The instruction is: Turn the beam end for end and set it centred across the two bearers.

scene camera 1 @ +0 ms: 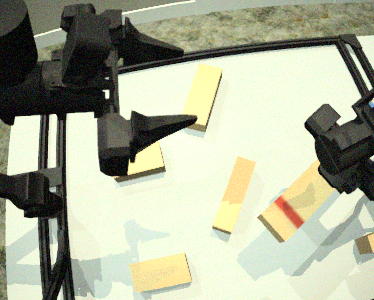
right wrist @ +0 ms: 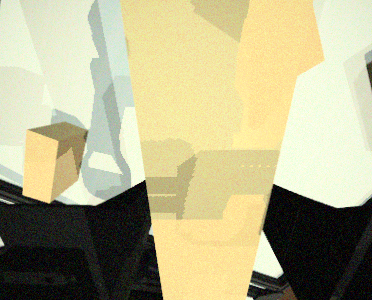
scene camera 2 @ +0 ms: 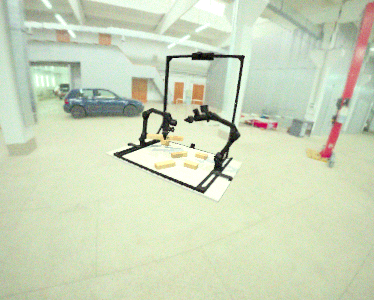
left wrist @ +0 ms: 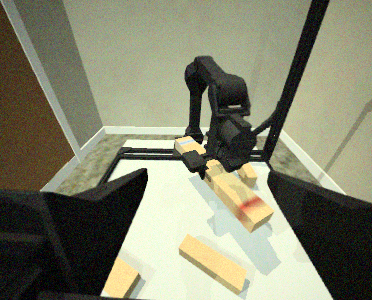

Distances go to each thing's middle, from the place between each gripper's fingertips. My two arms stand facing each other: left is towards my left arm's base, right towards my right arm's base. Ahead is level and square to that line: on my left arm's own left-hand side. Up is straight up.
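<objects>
Relative to the beam [scene camera 1: 291, 209], my left hand is 240 mm above it, 270 mm to the left of it and 50 mm past it.
The beam is 20 mm above my right hand.
</objects>
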